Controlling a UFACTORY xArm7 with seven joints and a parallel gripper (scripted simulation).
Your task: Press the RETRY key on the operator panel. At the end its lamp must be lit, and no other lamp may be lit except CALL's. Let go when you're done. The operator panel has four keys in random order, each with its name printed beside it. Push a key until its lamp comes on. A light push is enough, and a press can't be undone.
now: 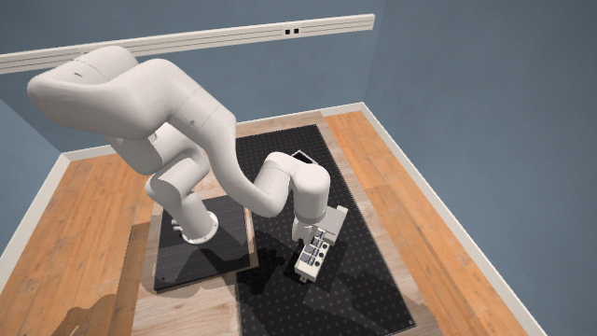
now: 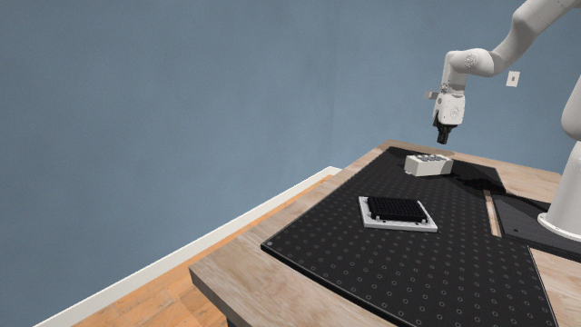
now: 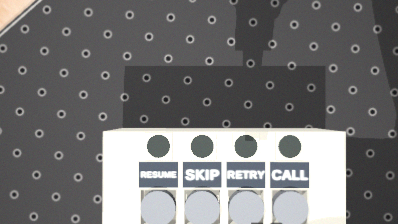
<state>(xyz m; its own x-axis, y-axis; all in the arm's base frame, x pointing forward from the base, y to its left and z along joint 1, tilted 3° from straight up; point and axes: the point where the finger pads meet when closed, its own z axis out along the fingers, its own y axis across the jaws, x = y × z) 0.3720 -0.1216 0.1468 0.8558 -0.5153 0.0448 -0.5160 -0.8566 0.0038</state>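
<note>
The white operator panel lies 10 mm ahead of my hand, 10 mm to the left of it and 100 mm below it.
</note>
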